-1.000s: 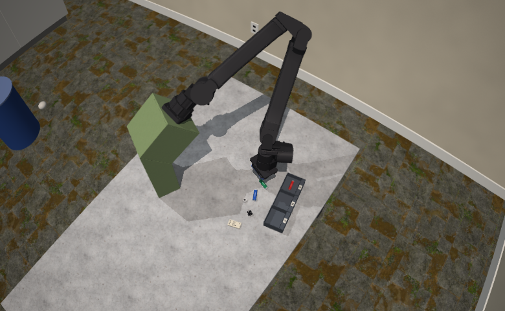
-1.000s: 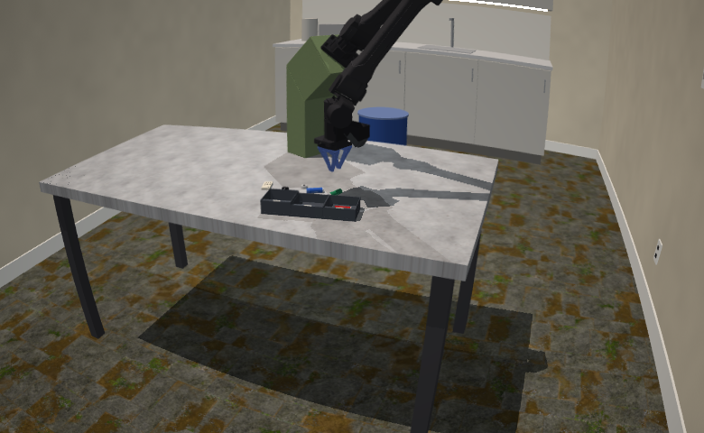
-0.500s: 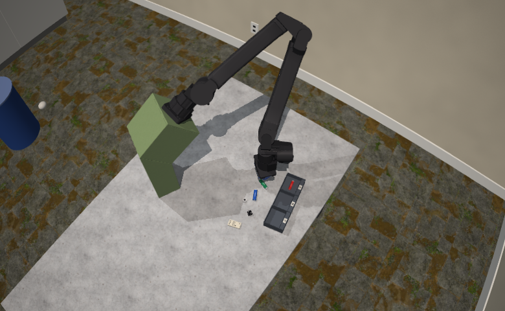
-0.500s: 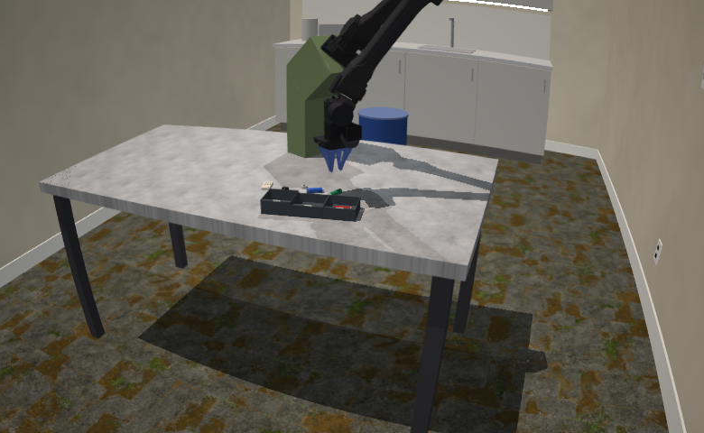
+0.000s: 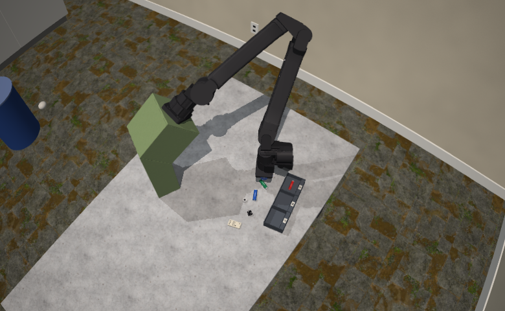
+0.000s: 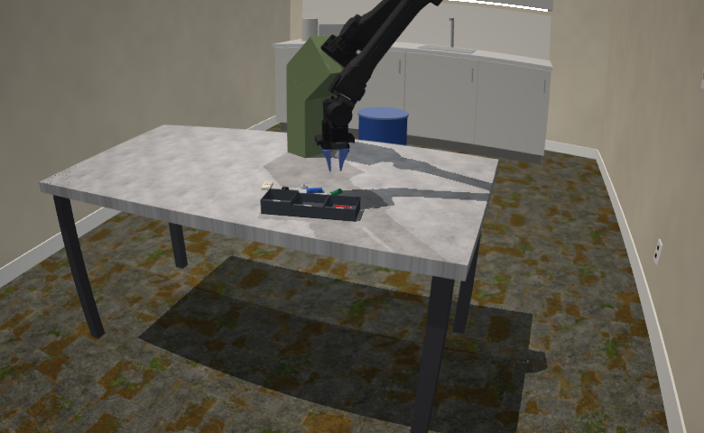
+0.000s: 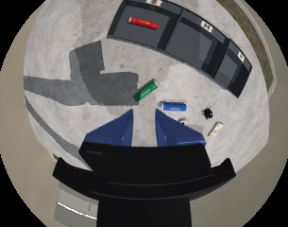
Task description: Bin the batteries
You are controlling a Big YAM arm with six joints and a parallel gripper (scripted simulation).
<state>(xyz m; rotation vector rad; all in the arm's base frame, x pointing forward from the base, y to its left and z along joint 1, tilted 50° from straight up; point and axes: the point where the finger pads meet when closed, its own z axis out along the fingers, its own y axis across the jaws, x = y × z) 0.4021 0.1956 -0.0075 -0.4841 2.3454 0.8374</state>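
My gripper is now 80 mm above the green battery. Also, from my hand: white ring-shaped piece 110 mm to the right, 80 mm below, 20 mm behind; red battery 100 mm ahead, 70 mm to the left, 70 mm below; blue battery 80 mm below, 60 mm to the right.
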